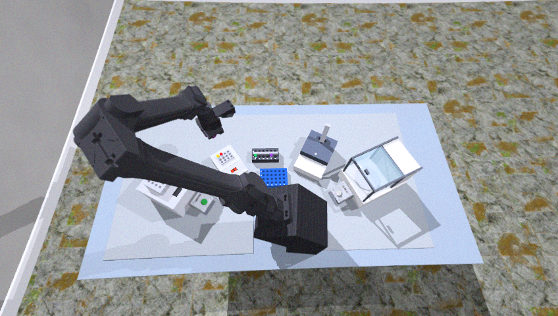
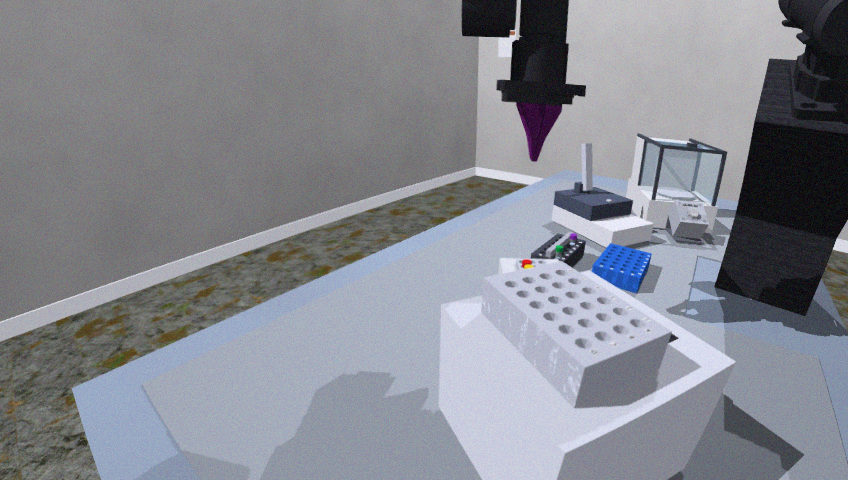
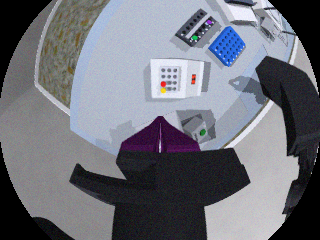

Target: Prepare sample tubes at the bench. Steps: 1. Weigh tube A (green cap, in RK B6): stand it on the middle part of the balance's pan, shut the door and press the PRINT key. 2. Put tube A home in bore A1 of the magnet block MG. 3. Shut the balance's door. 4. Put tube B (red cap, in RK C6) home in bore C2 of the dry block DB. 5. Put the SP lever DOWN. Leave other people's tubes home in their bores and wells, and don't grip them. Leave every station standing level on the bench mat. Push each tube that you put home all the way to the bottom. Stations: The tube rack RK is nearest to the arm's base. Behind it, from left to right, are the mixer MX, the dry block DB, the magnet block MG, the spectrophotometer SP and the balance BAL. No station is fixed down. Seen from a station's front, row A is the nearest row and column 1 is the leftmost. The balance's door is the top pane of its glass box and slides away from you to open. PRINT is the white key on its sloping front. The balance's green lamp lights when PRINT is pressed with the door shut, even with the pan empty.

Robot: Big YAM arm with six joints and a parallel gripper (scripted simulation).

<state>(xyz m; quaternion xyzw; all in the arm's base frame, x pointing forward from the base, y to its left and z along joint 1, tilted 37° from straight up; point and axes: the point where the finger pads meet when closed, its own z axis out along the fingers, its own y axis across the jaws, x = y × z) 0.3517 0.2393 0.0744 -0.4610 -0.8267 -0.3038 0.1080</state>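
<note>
My gripper is now 60 mm short of the SP lever, 480 mm to the left of it and 100 mm above it. Round my hand: blue rack RK (100 mm behind, 240 mm to the right, 220 mm below); magnet block (20 mm ahead, 210 mm to the right, 220 mm below); dry block (30 mm behind, 40 mm to the right, 210 mm below).
</note>
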